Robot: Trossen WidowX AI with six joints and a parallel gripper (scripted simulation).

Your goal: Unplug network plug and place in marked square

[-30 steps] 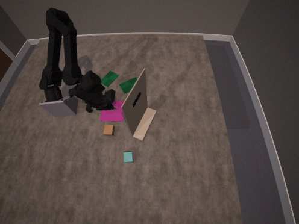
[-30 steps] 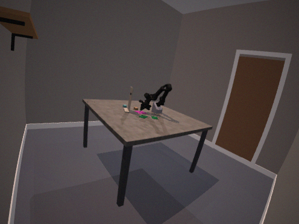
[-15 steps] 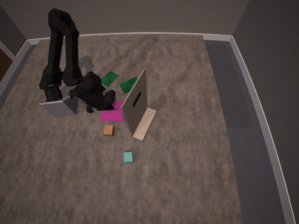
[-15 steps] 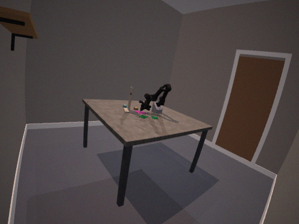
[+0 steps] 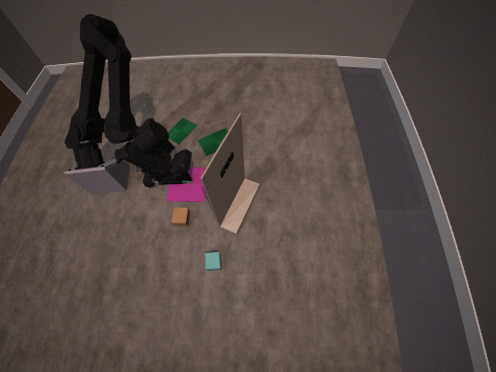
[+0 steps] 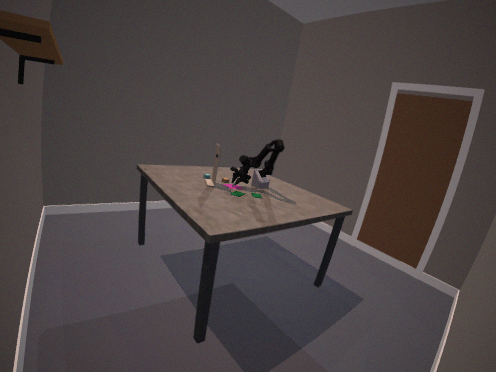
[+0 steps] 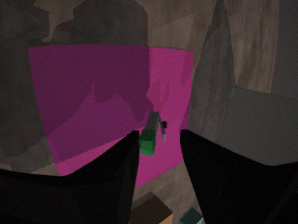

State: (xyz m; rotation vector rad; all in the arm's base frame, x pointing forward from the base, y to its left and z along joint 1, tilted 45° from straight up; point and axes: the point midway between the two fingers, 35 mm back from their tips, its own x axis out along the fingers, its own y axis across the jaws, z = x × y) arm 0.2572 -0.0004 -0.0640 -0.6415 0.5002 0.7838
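Now: the network plug right at my gripper tip. Round my gripper tip: orange block: 30 mm behind, 110 mm to the right; then upright panel: 130 mm ahead, 90 mm to the right, 110 mm above; then magenta marked square: 10 mm behind, 20 mm below.
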